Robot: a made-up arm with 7 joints.
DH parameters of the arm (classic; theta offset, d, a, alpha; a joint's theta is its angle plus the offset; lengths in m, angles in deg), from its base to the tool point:
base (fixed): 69.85 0 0.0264 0
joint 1: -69.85 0.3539 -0.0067 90
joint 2: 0 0.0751 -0.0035 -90
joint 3: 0 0.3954 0.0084 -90
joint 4: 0 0.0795 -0.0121 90
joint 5: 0 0.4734 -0.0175 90
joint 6: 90 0.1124 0.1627 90
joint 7: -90 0.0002 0.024 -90
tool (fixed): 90 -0.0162 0 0
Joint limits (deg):
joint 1: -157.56..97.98
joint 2: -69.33..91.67
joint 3: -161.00..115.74
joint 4: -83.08..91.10
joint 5: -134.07..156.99
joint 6: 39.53..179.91
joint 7: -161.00..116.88
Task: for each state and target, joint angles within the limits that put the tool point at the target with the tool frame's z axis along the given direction. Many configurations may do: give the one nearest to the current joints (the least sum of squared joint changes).
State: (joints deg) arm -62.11 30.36 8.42 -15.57 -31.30 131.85 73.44
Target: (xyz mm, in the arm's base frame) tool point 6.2 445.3 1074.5 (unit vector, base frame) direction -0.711 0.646 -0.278
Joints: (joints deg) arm -83.01 15.66 0.96 1.37 -39.22 112.32 76.28
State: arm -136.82 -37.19 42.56 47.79 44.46 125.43 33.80
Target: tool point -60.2 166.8 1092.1 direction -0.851 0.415 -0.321
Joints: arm -154.66 -3.09 27.23 3.27 27.44 139.37 68.62
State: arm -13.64 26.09 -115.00 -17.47 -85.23 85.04 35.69
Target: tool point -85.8 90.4 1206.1 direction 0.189 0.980 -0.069
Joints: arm 12.02 22.79 -103.78 -7.92 -66.89 99.19 60.63
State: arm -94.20 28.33 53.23 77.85 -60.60 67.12 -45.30
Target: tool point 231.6 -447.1 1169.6 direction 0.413 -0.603 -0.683
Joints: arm -82.99 -20.02 13.35 36.39 -91.70 39.53 -75.34
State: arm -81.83 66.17 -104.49 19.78 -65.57 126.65 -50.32
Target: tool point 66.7 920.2 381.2 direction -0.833 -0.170 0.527
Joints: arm -111.81 91.67 -119.38 40.75 -60.48 107.46 -65.21
